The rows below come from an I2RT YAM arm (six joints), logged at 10 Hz.
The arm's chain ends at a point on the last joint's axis. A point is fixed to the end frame.
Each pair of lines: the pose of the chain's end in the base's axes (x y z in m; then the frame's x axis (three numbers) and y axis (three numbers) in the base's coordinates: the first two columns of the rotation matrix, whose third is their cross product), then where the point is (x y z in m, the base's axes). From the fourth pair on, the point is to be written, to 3 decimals.
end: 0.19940 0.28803 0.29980 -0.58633 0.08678 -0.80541 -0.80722 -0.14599 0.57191
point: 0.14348 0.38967 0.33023
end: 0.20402 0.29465 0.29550 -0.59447 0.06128 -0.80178 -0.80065 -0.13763 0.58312
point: 0.14755 0.39659 0.32383
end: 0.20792 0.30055 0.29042 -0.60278 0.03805 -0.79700 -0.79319 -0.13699 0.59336
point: 0.15036 0.40226 0.31735
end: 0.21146 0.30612 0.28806 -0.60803 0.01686 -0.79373 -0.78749 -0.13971 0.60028
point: 0.153 0.407 0.314
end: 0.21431 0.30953 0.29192 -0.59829 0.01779 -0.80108 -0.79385 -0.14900 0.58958
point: 0.154 0.410 0.318
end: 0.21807 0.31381 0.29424 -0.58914 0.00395 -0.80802 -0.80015 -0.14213 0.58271
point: 0.158 0.415 0.318
